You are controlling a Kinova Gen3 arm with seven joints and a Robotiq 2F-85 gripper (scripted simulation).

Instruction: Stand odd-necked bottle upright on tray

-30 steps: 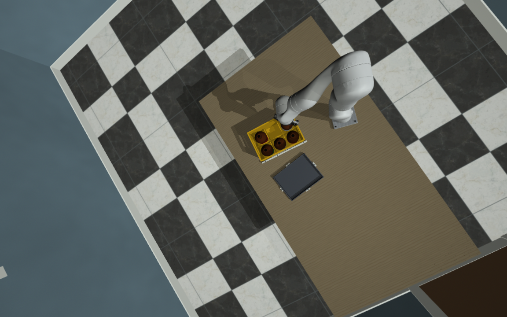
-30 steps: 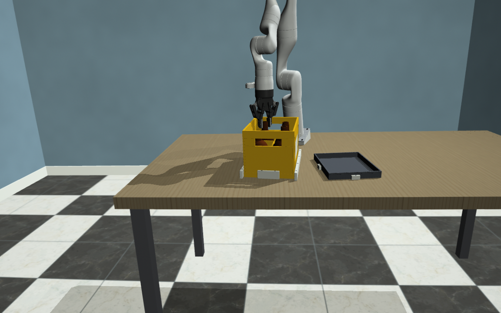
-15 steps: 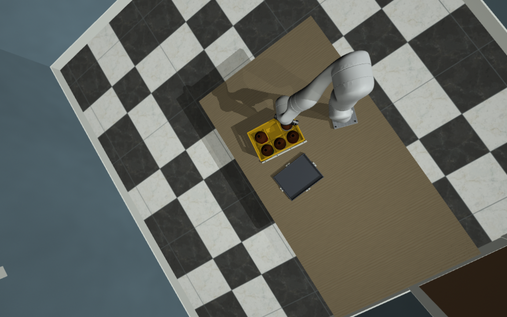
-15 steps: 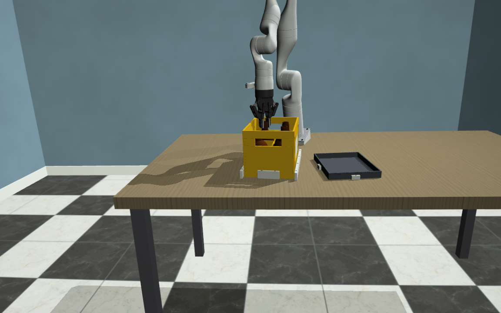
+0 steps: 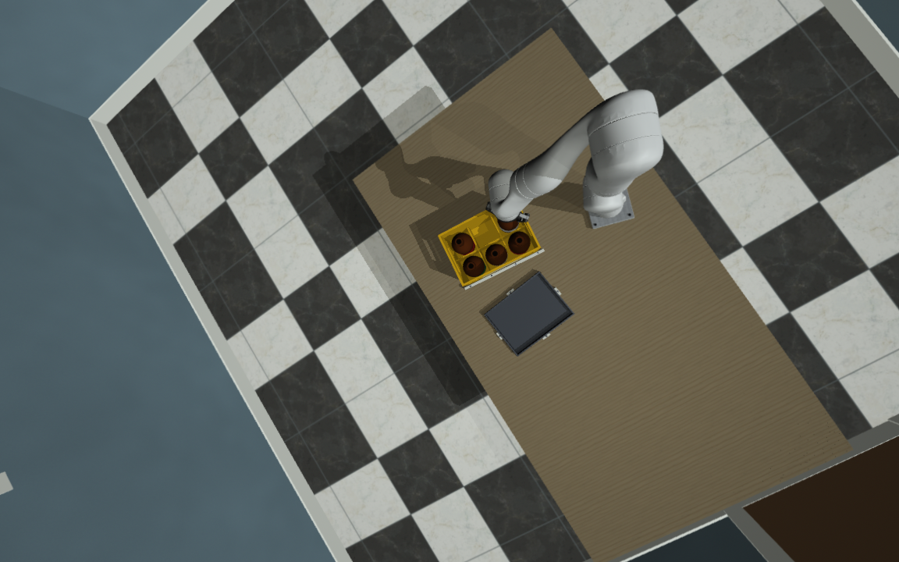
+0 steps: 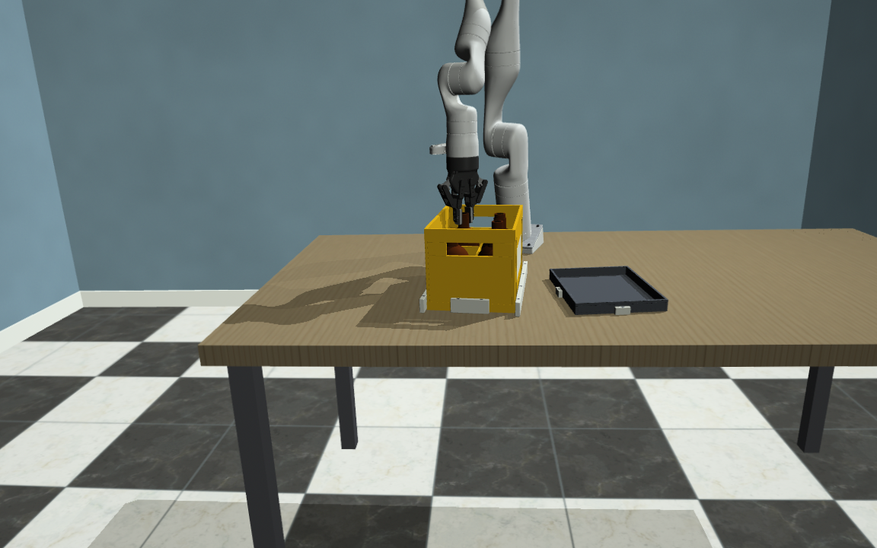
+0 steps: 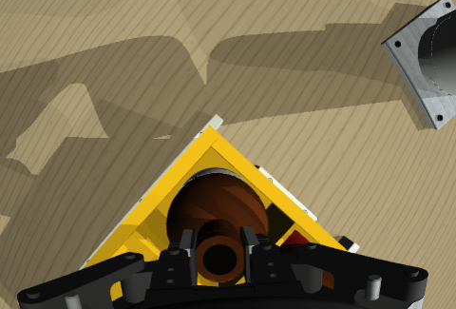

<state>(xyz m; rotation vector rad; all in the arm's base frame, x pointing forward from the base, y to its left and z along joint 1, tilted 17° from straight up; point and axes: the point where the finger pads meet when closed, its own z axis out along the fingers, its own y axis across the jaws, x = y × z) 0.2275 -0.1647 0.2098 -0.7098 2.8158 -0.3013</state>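
The brown bottle lies 30 mm ahead of my hand, 80 mm to the left of it and 70 mm below it. From my hand the other things lie so: yellow crate: 100 mm ahead, 10 mm to the left, 70 mm below; then dark tray: 180 mm ahead, 280 mm to the left, 140 mm below.
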